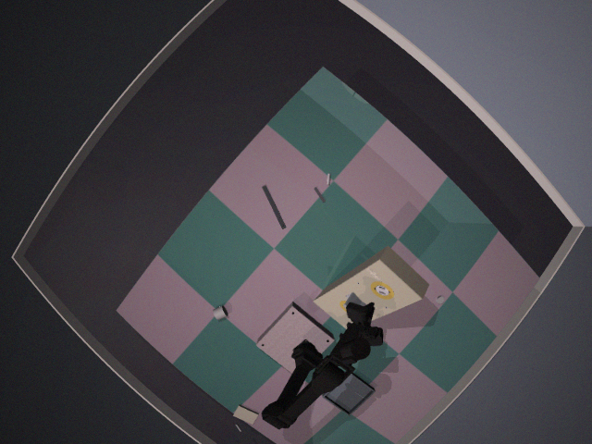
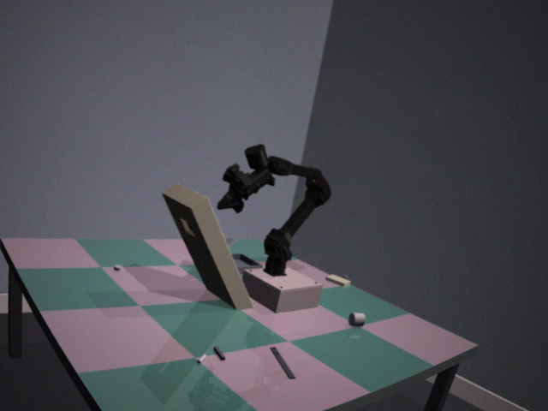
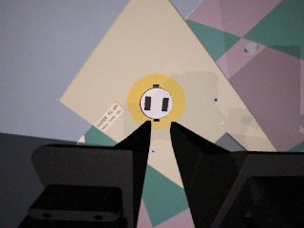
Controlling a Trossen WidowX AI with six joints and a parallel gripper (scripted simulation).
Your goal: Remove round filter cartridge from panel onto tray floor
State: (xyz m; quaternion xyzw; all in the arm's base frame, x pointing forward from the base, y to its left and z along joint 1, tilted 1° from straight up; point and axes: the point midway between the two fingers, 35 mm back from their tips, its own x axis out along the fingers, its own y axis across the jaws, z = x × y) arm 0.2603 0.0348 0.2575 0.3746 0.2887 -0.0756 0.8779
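Now: gripper tip 6 cm short of the white round filter cartridge, 4 cm above it and 1 cm to the right of it. From my gripper tip the other things lie so: short dark piece 34 cm to the left, 31 cm below, 12 cm ahead; then grey tray 32 cm to the right, 31 cm below, 31 cm behind.
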